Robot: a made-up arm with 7 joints.
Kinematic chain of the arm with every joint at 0, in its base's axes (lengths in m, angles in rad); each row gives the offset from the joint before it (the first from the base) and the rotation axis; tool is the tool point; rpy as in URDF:
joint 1: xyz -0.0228 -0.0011 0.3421 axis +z
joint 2: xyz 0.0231 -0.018 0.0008 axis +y
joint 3: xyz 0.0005 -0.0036 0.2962 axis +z
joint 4: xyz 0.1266 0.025 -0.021 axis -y
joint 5: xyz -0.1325 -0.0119 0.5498 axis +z
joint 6: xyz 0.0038 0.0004 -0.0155 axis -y
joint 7: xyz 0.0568 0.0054 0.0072 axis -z
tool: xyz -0.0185 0.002 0.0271 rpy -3.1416 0 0
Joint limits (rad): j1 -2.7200..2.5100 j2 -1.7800..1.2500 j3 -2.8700..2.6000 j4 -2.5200..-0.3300 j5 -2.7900..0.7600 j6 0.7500..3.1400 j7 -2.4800..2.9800
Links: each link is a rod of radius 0.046 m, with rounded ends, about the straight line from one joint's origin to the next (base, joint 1, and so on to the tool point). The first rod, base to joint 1, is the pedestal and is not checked.
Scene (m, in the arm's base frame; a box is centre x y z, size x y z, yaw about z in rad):
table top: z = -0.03
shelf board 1: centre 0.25 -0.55 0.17 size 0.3 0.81 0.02 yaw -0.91
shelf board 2: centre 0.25 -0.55 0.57 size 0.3 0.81 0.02 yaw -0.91
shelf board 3: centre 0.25 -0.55 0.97 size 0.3 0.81 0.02 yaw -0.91
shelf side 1: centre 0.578 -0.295 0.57 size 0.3 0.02 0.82 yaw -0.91
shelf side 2: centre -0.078 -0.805 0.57 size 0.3 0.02 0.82 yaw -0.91
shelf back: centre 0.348 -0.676 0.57 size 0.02 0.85 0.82 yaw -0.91
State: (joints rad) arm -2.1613 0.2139 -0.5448 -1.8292 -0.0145 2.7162 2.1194
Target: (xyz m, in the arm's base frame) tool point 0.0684 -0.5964 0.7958
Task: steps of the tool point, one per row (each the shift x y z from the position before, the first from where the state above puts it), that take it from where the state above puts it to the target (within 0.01 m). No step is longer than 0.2 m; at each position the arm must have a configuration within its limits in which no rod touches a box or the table.
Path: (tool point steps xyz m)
1: 0.1387 -0.0780 0.0828
2: 0.1618 -0.0327 0.0777
3: 0.1674 0.0187 0.0603
4: 0.1534 0.0640 0.0321
5: 0.0646 -0.0983 0.0120
6: 0.0818 -0.0899 -0.0120

